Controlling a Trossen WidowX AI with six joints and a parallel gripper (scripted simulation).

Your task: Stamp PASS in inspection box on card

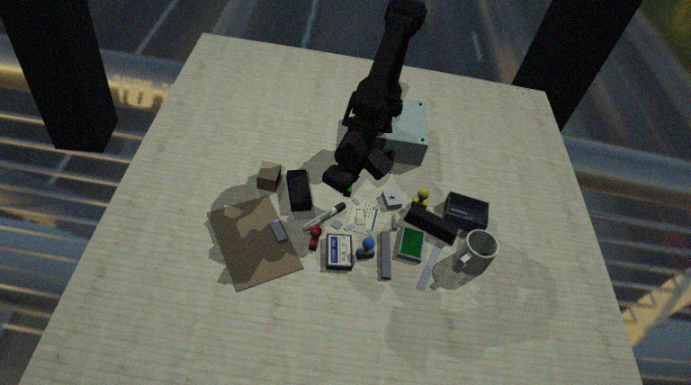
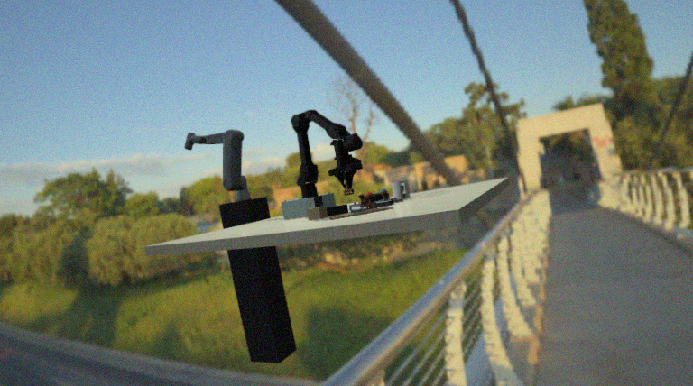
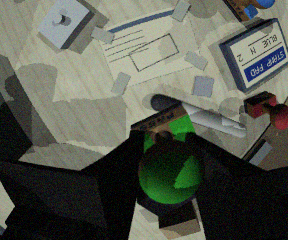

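The marker is 30 mm ahead of my gripper tip, 40 mm to the right of it and 80 mm below it. Round my gripper tip: green-knobbed stamp (right at my gripper tip); then card (30 mm ahead, 50 mm to the left, 100 mm below); then red stamp (120 mm ahead, 70 mm to the right, 70 mm below).
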